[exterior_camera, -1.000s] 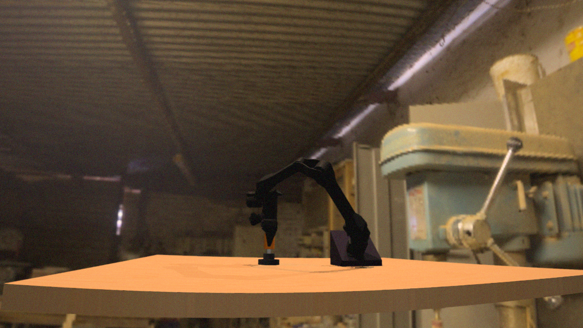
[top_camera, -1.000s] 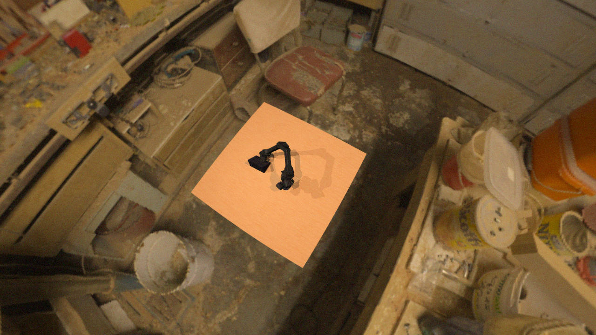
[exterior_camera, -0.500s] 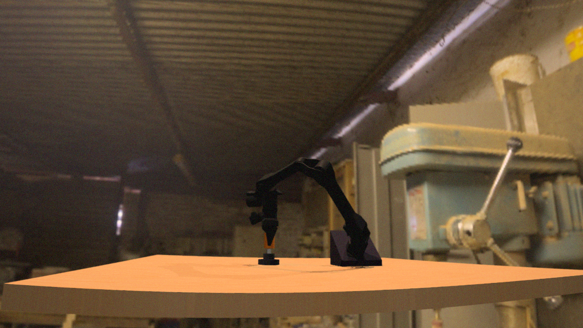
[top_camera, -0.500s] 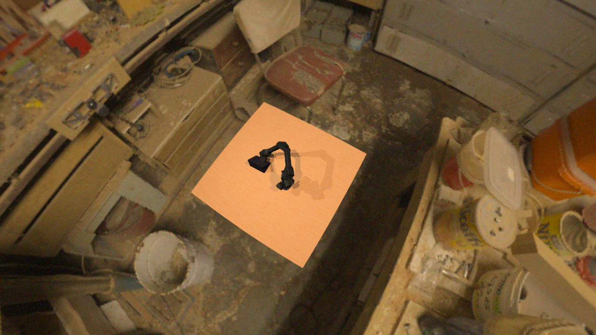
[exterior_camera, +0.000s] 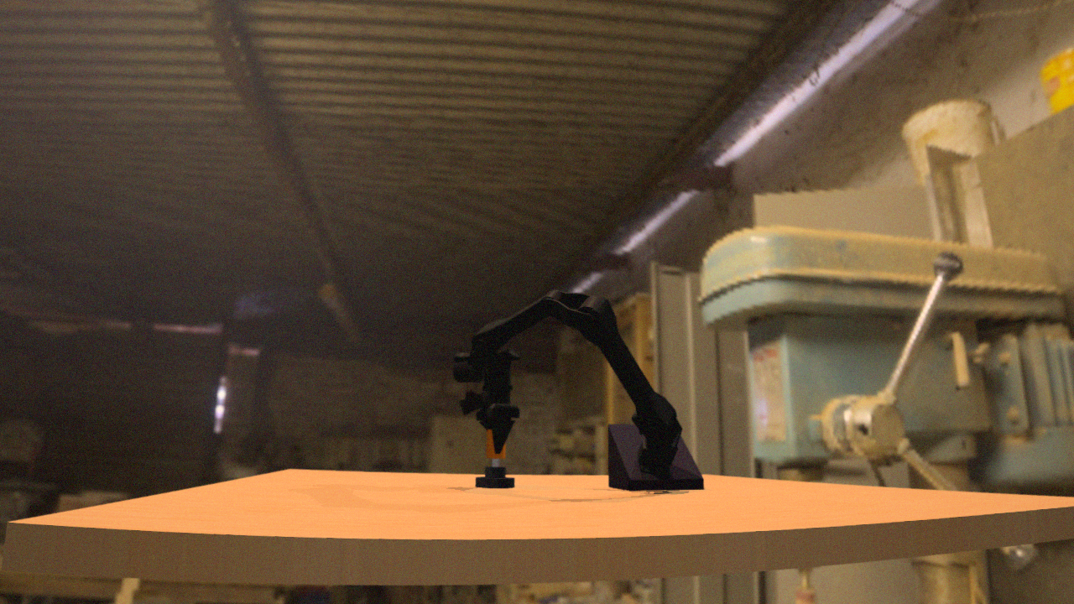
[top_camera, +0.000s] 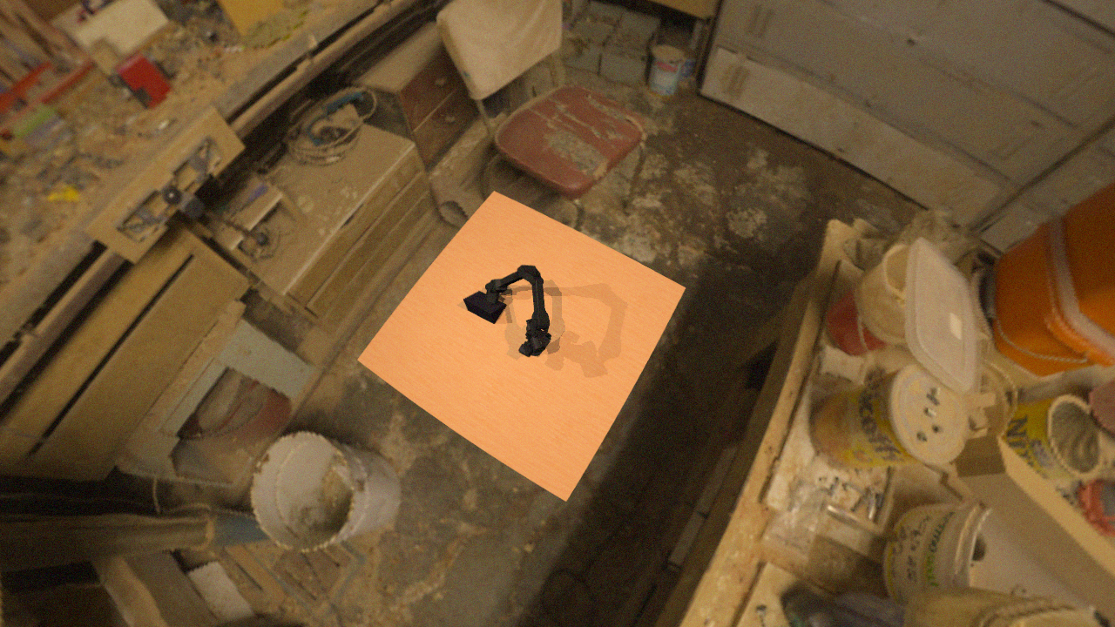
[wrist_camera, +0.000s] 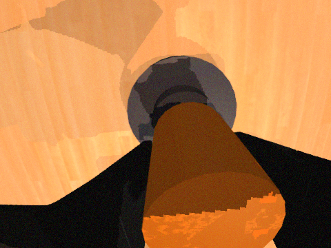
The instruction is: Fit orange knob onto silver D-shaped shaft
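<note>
Right now my gripper tip is 30 mm below the orange knob. From my gripper tip the other things lie so: round pedestal 40 mm below.
</note>
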